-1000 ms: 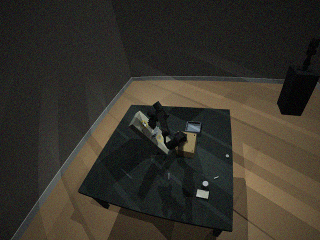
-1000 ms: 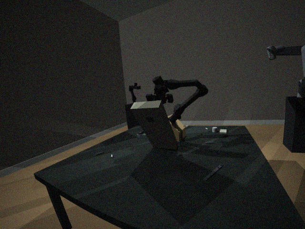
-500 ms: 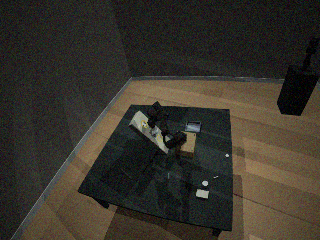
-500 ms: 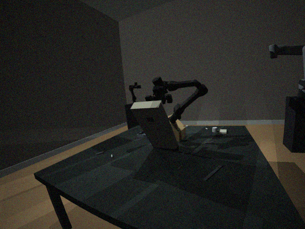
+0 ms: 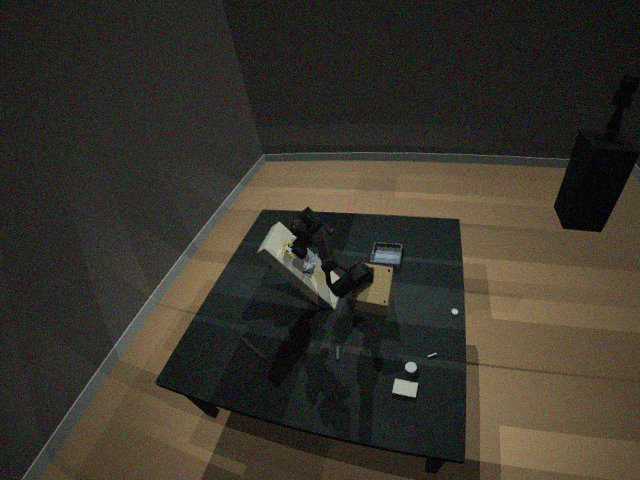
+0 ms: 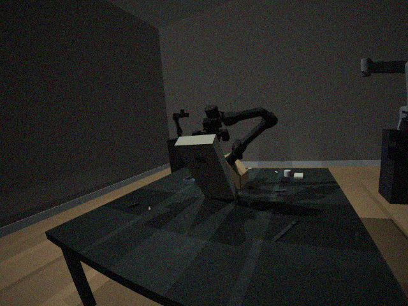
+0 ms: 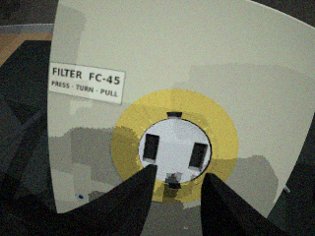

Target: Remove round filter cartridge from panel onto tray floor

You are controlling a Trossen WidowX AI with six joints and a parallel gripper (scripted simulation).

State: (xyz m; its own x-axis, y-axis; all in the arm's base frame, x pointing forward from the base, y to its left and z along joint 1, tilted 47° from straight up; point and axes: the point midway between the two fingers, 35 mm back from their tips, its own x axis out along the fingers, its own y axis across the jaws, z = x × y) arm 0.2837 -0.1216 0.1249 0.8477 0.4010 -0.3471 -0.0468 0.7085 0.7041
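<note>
Now: the round grey filter cartridge 4 cm ahead of my gripper tip and 3 cm below it. The rest, counted from my gripper tip: grey tray (36 cm behind, 29 cm to the right, 29 cm below).
</note>
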